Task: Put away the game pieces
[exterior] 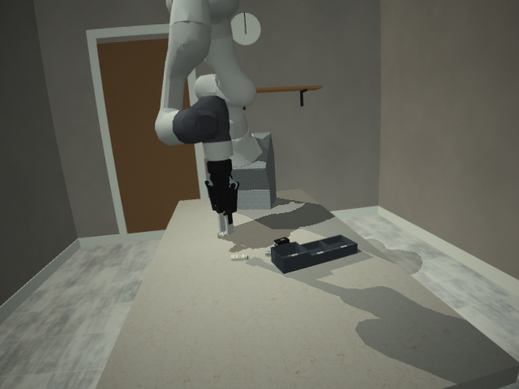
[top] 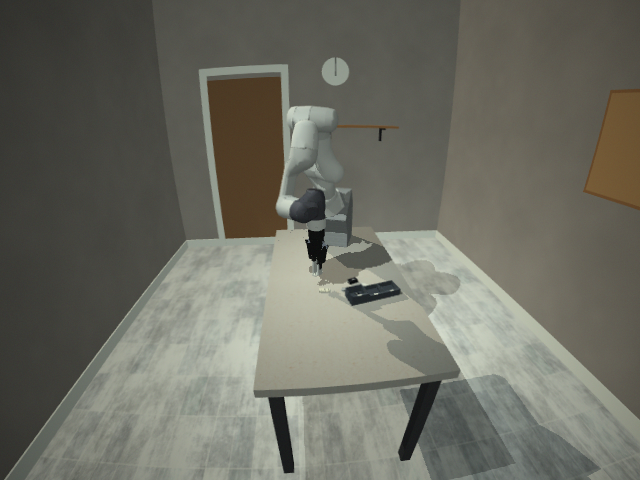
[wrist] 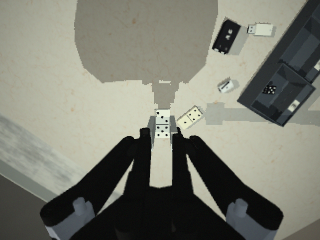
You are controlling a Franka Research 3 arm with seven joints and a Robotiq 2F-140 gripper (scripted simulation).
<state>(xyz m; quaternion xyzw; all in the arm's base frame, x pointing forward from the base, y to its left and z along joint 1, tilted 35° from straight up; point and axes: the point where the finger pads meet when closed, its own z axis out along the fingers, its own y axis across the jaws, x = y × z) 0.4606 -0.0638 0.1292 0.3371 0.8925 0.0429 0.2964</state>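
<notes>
My gripper is now 110 mm short of the black die, 180 mm to the right of it and 90 mm above it. The rest, counted from my hand: dark three-part bin: 100 mm ahead, 260 mm to the left, 80 mm below; then black box: 10 mm behind, 170 mm to the left, 90 mm below; then white usb stick: 10 mm ahead, 230 mm to the left, 100 mm below.
</notes>
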